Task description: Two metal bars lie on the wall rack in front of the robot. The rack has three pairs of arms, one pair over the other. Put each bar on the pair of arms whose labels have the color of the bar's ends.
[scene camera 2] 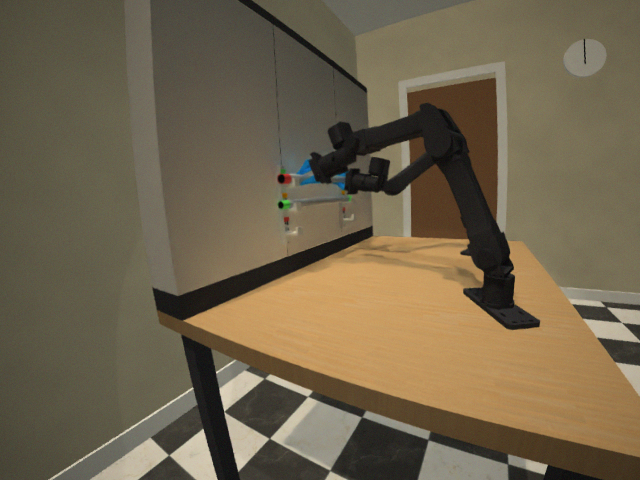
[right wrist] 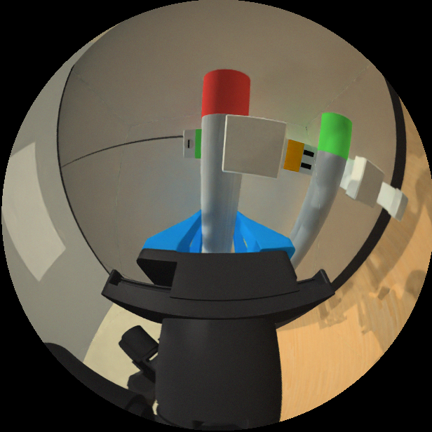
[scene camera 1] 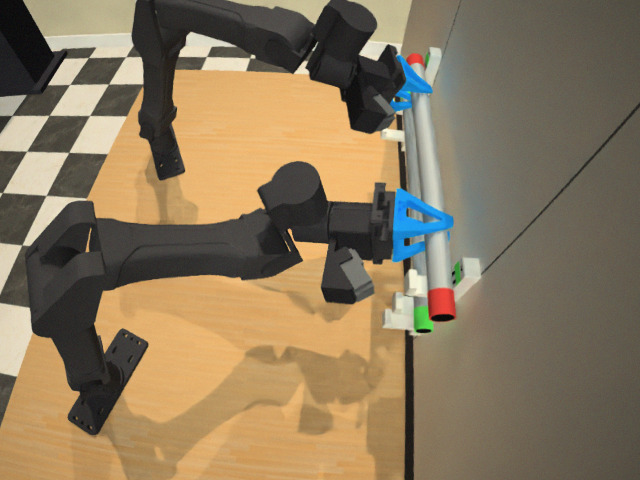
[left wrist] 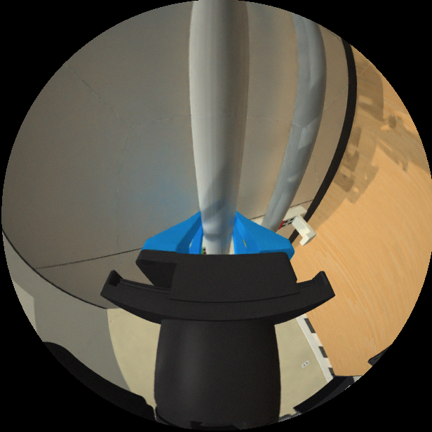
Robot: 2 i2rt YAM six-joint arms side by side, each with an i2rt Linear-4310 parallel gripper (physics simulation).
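Places are measured from the left arm's base along level axes (x back, y right, z up), in millimetres.
Pixels of known places: left gripper, fingertip midpoint: [scene camera 1: 426,96]; right gripper, fingertip midpoint: [scene camera 1: 451,229]; left arm's base, link origin: [scene camera 2: 496,307] [scene camera 1: 165,149]; right arm's base, link origin: [scene camera 1: 109,380].
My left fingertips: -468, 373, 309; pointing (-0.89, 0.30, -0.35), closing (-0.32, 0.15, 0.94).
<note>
For each thing: its top centre in the pictures, then the offset to it from my left fingertips, as dx, dy, dz. "pt": a spot on its surface instead. Level surfaces: height alone.
- red-ended bar, top centre: [scene camera 1: 430,147] [scene camera 2: 322,174] +80, +121, +25
- green-ended bar, top centre: [scene camera 1: 417,180] [scene camera 2: 322,197] +74, +115, -62
- red label, surface spot: [scene camera 2: 286,220] pt -35, -61, -126
- white rack, surface spot: [scene camera 2: 293,231] pt -13, -74, -161
- wooden table, surface height: dz -309
The red-ended bar [scene camera 1: 428,155] [scene camera 2: 284,178] [left wrist: 218,100] [right wrist: 226,92] lies level at the top pair of rack arms, beside the green label [right wrist: 198,143]. The green-ended bar [scene camera 1: 423,318] [scene camera 2: 317,199] [left wrist: 308,80] [right wrist: 335,134] lies on the middle pair, with the orange label [right wrist: 293,155]. The bottom pair, with the red label [scene camera 2: 286,220], bears no bar. My left gripper [scene camera 1: 421,95] [scene camera 2: 306,173] [left wrist: 217,214] and my right gripper [scene camera 1: 443,229] [scene camera 2: 342,180] [right wrist: 217,214] are both shut on the red-ended bar, blue fingers around it.
The white rack [scene camera 2: 293,231] [right wrist: 255,146] is fixed to a grey wall panel [scene camera 1: 542,310] [scene camera 2: 217,155] behind the wooden table [scene camera 1: 258,439] [scene camera 2: 361,330]. The green-ended bar runs close below the held bar. Bottom rack arms stick out from the wall.
</note>
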